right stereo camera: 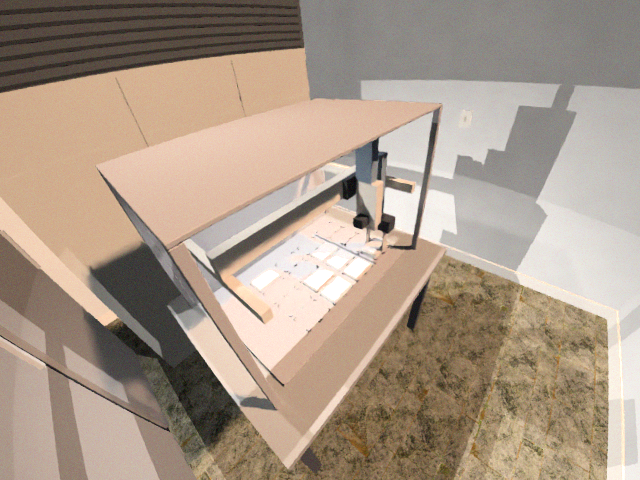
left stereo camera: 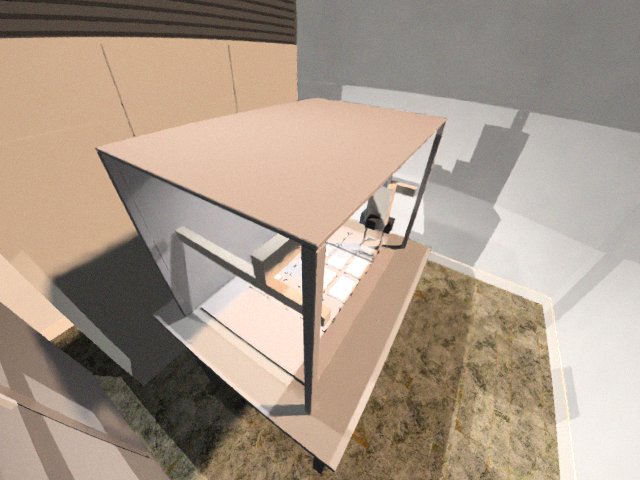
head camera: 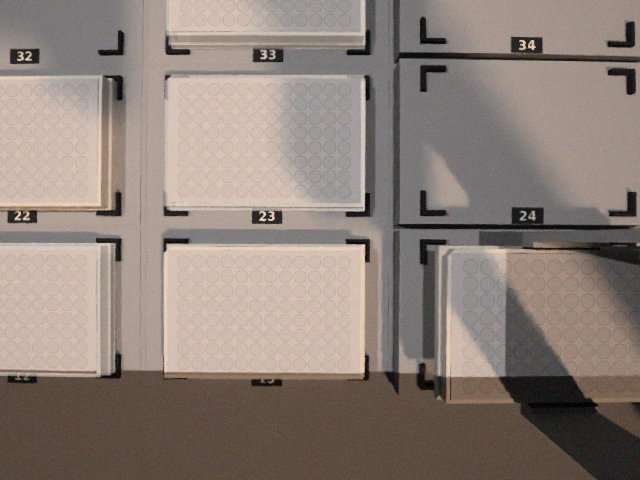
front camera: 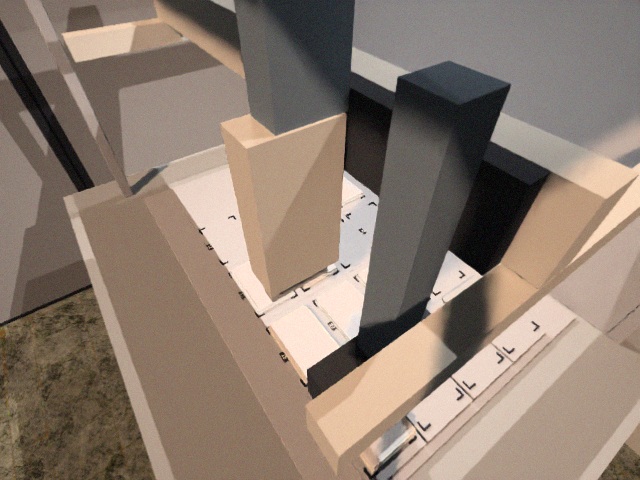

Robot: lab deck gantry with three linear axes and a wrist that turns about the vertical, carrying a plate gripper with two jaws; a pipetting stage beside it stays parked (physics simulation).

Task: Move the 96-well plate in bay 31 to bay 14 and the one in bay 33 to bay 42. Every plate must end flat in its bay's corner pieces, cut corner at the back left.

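Places are measured from the robot's base along level axes (x ahead, y left, z up), in centimetres.
Where they show: gripper, fingertip midpoint: [right stereo camera: 375, 246] [left stereo camera: 371, 245] [head camera: 553, 323]; robot's base, origin of the base link: [right stereo camera: 309, 331] [left stereo camera: 324, 331] [front camera: 200, 230].
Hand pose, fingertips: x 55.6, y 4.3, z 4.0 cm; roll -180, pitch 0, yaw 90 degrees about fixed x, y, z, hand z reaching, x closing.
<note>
Things, the pixels of their centre, and the offset from my fingertips. "spot": a spot on its surface instead.
- first 96-well plate, body centre: [head camera: 553, 323] [front camera: 365, 412] [right stereo camera: 375, 246] [left stereo camera: 371, 245] dx +0.0, dy +0.0, dz +0.0 cm
- bay 14, surface spot: [head camera: 410, 289] spot: dx -7.3, dy +1.5, dz -2.6 cm
- bay 33, surface spot: [head camera: 266, 18] [right stereo camera: 328, 253] spot: dx -16.3, dy +18.4, dz -2.6 cm
- bay 23, surface spot: [head camera: 266, 144] spot: dx -16.3, dy +10.5, dz -2.6 cm
- bay 13, surface spot: [head camera: 264, 310] spot: dx -16.3, dy +0.2, dz -2.6 cm
- bay 22, surface spot: [head camera: 46, 142] spot: dx -30.1, dy +10.6, dz -2.6 cm
- bay 12, surface spot: [head camera: 46, 310] spot: dx -30.0, dy +0.1, dz -2.6 cm
- Bay 24, surface spot: [head camera: 522, 139] spot: dx -0.3, dy +10.9, dz -2.6 cm
The first 96-well plate [head camera: 542, 320] [right stereo camera: 376, 242] is level between the jaws, a little above bay 14 [head camera: 410, 289]. Part of it also shows beneath the beam in the front view [front camera: 391, 440]. My gripper [head camera: 572, 325] [right stereo camera: 375, 241] is shut on it, with one jaw at its back edge and one at its front edge. In the front view the beam hides the jaws. The plate's right part is outside the head view. The plate in bay 33 [head camera: 266, 18] [right stereo camera: 324, 251] lies in its corner pieces, partly cut off by the head view. Bay 42 does not show in the head view.
Plates stand in bay 23 [head camera: 266, 144], bay 13 [head camera: 264, 310], bay 22 [head camera: 46, 142] and bay 12 [head camera: 46, 310]. Bay 24 [head camera: 522, 139] holds no plate. Another plate [right stereo camera: 265, 279] lies at the back left. The pale pipetting stage [front camera: 294, 206] stands beside the gripper's dark column [front camera: 413, 206].
</note>
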